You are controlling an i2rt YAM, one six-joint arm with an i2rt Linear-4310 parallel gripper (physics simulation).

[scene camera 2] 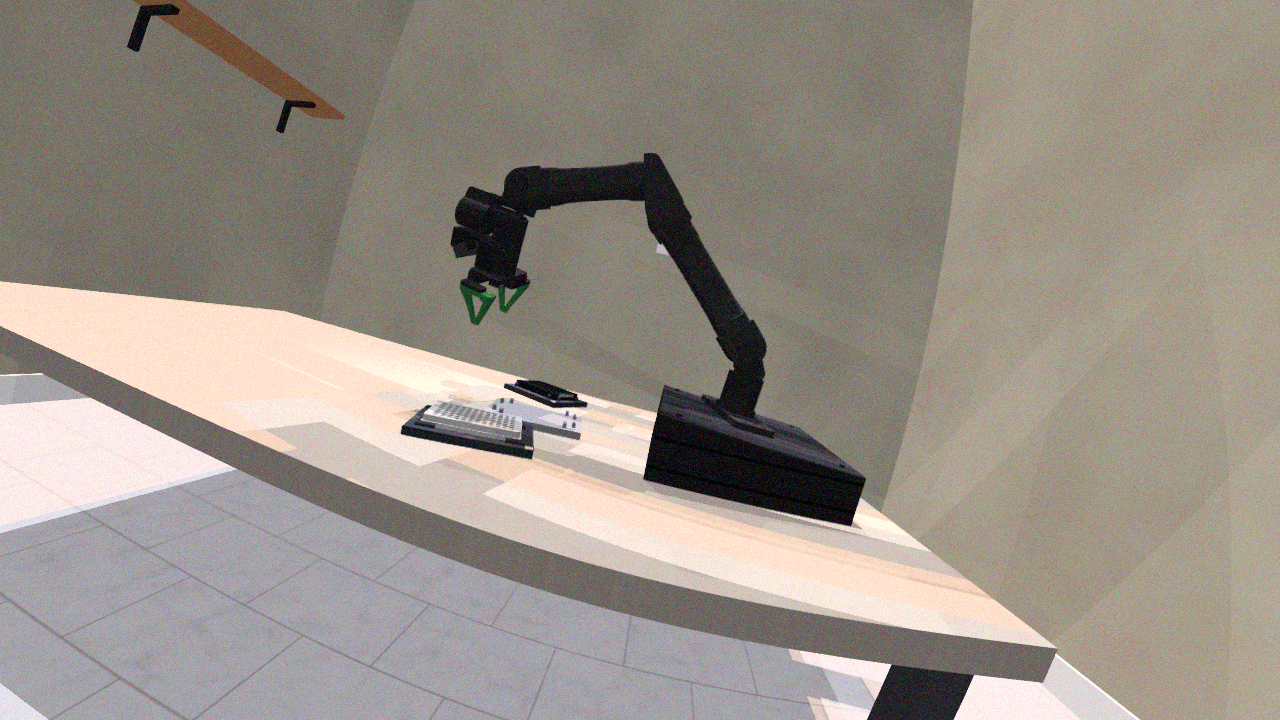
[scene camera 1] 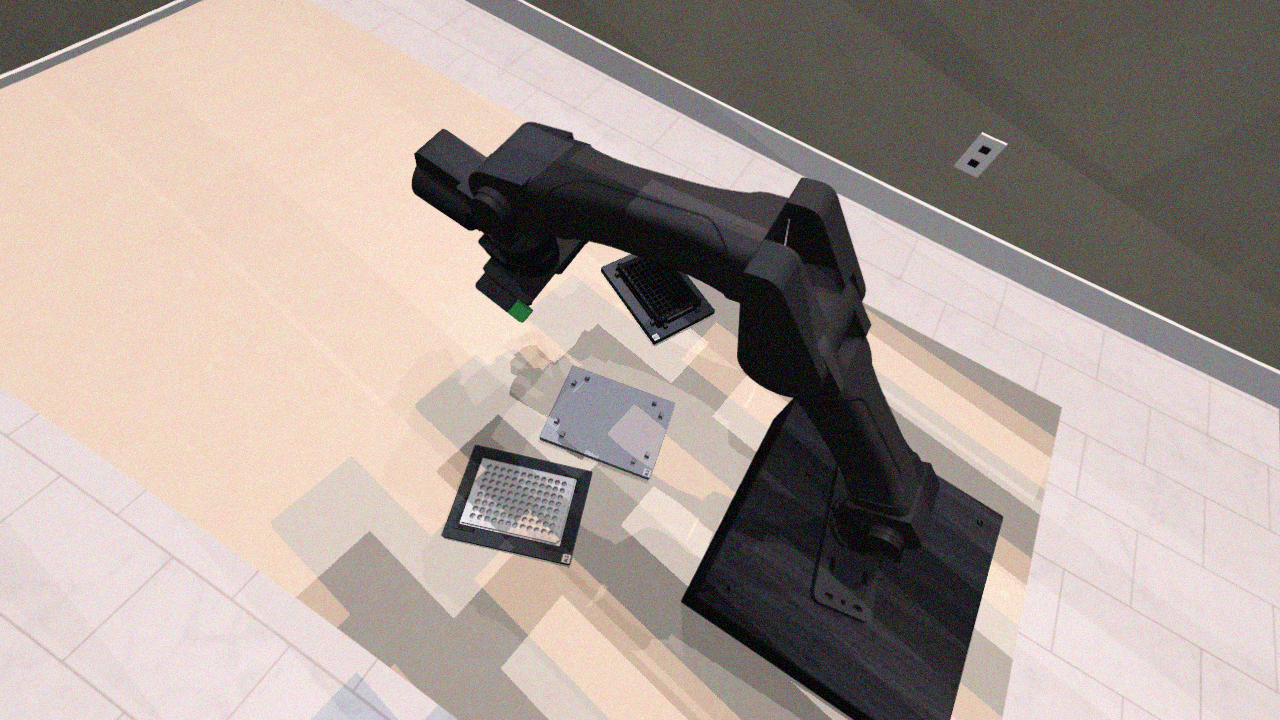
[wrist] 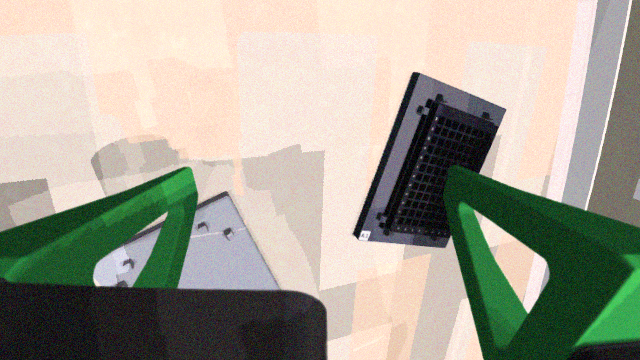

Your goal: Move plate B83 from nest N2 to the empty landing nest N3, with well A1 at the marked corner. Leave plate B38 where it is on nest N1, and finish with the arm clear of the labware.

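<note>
A black multi-well plate, B83 by its place, (scene camera 1: 660,291) (scene camera 2: 544,390) (wrist: 430,185) sits on the dark nest N2 (scene camera 1: 684,321) (wrist: 398,156); its label is not readable. The nest's A1 mark (wrist: 364,235) shows at the near left corner in the wrist view. The light grey nest N3 (scene camera 1: 590,416) (scene camera 2: 541,419) (wrist: 225,260) holds no plate; its pegs show. White plate B38 (scene camera 1: 519,501) (scene camera 2: 472,419) sits on the dark nest N1 (scene camera 1: 577,512) (scene camera 2: 465,445). My gripper (scene camera 1: 521,309) (scene camera 2: 490,317) (wrist: 320,180) is open and empty, high above the table; its right finger overlaps N2 in the wrist view.
The arm's black base block (scene camera 1: 760,573) (scene camera 2: 751,474) stands on the table (scene camera 2: 760,573) to the right of the nests. The arm's forearm (scene camera 1: 653,210) passes over near N2 in scene camera 1. A wall shelf (scene camera 2: 241,53) is at the upper left, far from the arm.
</note>
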